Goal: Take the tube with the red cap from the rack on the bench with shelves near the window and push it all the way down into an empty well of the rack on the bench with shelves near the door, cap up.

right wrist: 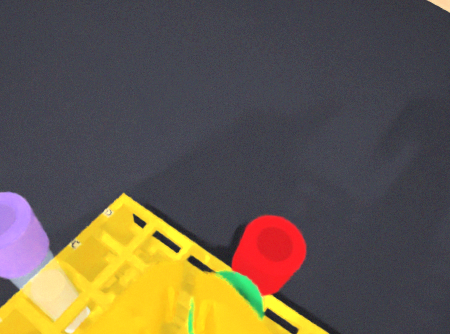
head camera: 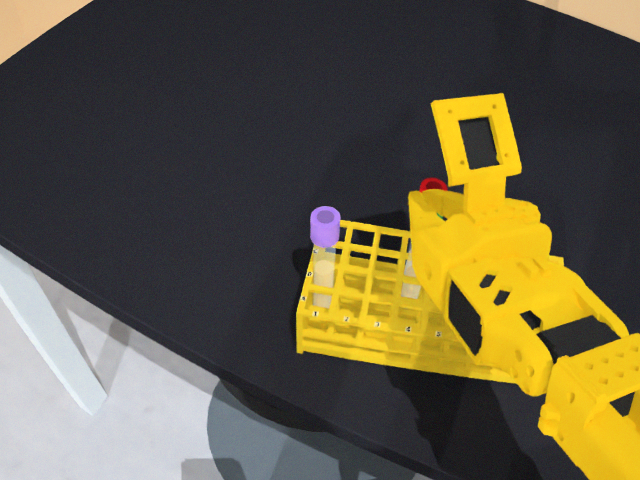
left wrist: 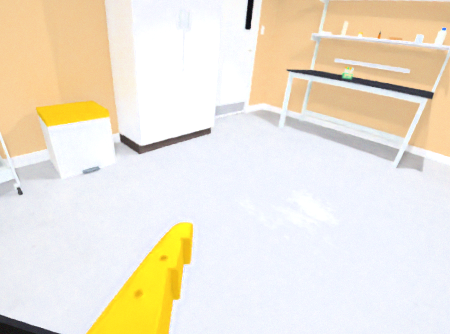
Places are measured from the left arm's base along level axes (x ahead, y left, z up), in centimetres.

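Where they show: left hand, its tool point: [left wrist: 191, 238]; right hand, its tool point: [right wrist: 179, 285] [head camera: 418, 197].
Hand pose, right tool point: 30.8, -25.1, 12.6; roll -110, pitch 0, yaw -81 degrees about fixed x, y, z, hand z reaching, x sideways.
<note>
Things, the pixels of their top centre, and the offset from my right tool point, as dx, dy, dz. "spot": a spot on its surface instead. Level surfaces: height alone.
- red-capped tube, centre of its top: [right wrist: 271, 243] [head camera: 433, 187] +2.6, -1.9, -1.9
- yellow rack, a spot on its surface: [right wrist: 125, 199] spot: +5.8, +5.0, -8.2
- green cap, centre of its top: [right wrist: 228, 306] +0.5, -1.2, -1.9
- far bench, height of its surface: dz -14.4
- purple-capped tube, centre of its top: [head camera: 326, 217] +0.4, +5.7, -1.9
The red-capped tube [head camera: 433, 184] [right wrist: 272, 250] stands in the far row of the yellow rack [head camera: 305, 338] [right wrist: 125, 199]; its lower part is hidden. My right gripper [head camera: 431, 200] [right wrist: 191, 272] is shut with nothing between its jaws. It is over the rack, on the near side of the red cap, with its jaws partly covering a green cap [head camera: 440, 215] [right wrist: 245, 291]. My left gripper is fully open, with one notched jaw showing at the bottom of the left wrist view, away from the racks. A small green rack-like object [left wrist: 347, 74] stands on the far bench [left wrist: 370, 84].
A purple-capped tube [head camera: 324, 227] [right wrist: 20, 245] stands at the rack's left end. A tube with white contents stands beside my right gripper. In the left wrist view, a white cabinet [left wrist: 167, 75] and a yellow-lidded bin [left wrist: 80, 142] stand by the wall; shelves hang above the far bench.
</note>
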